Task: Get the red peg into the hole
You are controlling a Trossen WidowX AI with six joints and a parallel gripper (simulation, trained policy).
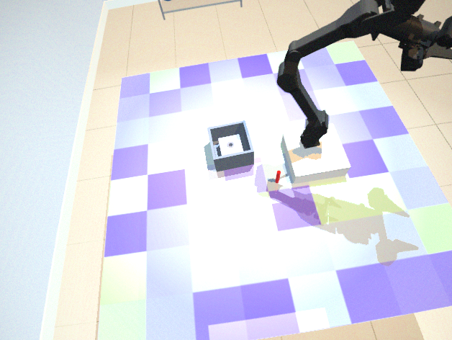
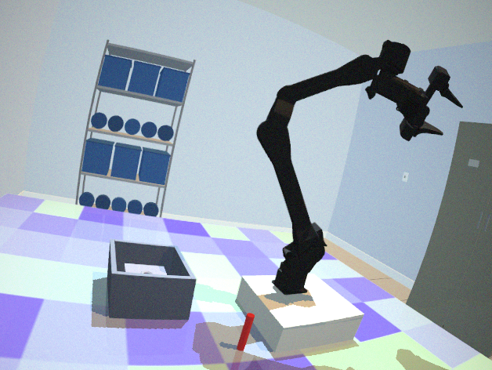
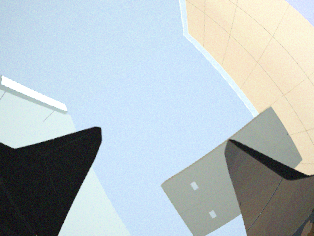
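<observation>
Right now the red peg is 410 mm ahead of my gripper tip, 30 mm to the right of it and 500 mm below it. The rest, counted from my gripper tip: grey box: 560 mm ahead, 210 mm to the right, 510 mm below; grey plate: 560 mm ahead, 210 mm to the right, 490 mm below.
</observation>
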